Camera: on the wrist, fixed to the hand. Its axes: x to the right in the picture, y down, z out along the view.
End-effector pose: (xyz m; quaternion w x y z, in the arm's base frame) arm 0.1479 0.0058 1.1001 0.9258 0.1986 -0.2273 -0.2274
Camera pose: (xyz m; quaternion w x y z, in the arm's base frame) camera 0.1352 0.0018 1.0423 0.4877 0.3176 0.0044 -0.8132
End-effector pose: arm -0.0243 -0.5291 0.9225 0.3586 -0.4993 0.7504 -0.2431
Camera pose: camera -0.0287 -0.5171 0.9804 0.0631 -0.8750 0.1736 -0.4475
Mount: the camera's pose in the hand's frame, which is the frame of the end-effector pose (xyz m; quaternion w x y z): -0.0271 -0.0347 -0.0397 0.6985 0.0113 0.0256 -0.7150
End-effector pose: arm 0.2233 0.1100 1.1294 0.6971 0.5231 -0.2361 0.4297
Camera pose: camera 0.2338 0.1346 1.0765 0.7943 0.5311 0.2318 -0.1822
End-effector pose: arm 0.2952 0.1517 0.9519 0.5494 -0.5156 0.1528 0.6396
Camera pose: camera 0.3409 0.1188 0.9705 0.8430 -0.4796 -0.2406 0.0390
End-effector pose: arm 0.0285 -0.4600 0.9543 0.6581 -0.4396 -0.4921 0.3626
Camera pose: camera 0.0616 -0.5056 0.9727 0.7365 0.0429 -0.6371 -0.2230
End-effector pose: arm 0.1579 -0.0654 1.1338 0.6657 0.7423 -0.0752 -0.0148
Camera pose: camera 0.1392 -0.0191 1.1018 0.4480 0.5802 0.4951 -0.4665
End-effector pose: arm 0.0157 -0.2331 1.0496 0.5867 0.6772 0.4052 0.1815
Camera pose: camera -0.0410 -0.2286 1.0329 0.5216 0.1853 0.7844 -0.2800
